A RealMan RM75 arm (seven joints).
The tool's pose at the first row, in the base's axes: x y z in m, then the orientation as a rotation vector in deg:
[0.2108, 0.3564, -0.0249, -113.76, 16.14, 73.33]
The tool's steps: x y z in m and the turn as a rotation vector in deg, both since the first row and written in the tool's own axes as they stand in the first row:
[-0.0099, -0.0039, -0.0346, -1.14, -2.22, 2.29]
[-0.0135, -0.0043, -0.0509, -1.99, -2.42, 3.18]
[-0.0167, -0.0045, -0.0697, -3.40, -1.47, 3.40]
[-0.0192, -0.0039, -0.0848, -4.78, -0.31, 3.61]
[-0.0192, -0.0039, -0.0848, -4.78, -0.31, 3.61]
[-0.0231, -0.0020, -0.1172, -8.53, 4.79, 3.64]
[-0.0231, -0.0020, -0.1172, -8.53, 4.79, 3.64]
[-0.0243, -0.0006, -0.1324, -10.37, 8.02, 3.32]
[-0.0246, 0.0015, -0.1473, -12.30, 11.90, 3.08]
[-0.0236, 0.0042, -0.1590, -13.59, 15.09, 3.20]
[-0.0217, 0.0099, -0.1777, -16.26, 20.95, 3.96]
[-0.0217, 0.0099, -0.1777, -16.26, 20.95, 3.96]
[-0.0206, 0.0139, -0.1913, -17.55, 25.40, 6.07]
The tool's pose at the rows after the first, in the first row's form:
[0.2321, 0.3334, -0.0068, -113.36, 16.74, 77.33]
[0.2419, 0.3218, 0.0001, -113.99, 17.06, 78.41]
[0.2535, 0.3083, 0.0071, -115.88, 16.92, 78.18]
[0.2624, 0.2971, 0.0124, -117.88, 16.88, 77.72]
[0.2624, 0.2971, 0.0124, -117.88, 16.88, 77.72]
[0.2819, 0.2727, 0.0221, -124.64, 17.16, 74.02]
[0.2819, 0.2727, 0.0221, -124.64, 17.16, 74.02]
[0.2911, 0.2611, 0.0259, -128.37, 17.29, 71.14]
[0.3002, 0.2493, 0.0285, -132.56, 17.77, 67.53]
[0.3073, 0.2396, 0.0290, -135.72, 18.68, 64.57]
[0.3180, 0.2232, 0.0289, -141.73, 20.75, 59.33]
[0.3180, 0.2232, 0.0289, -141.73, 20.75, 59.33]
[0.3258, 0.2112, 0.0291, -145.74, 24.50, 55.88]

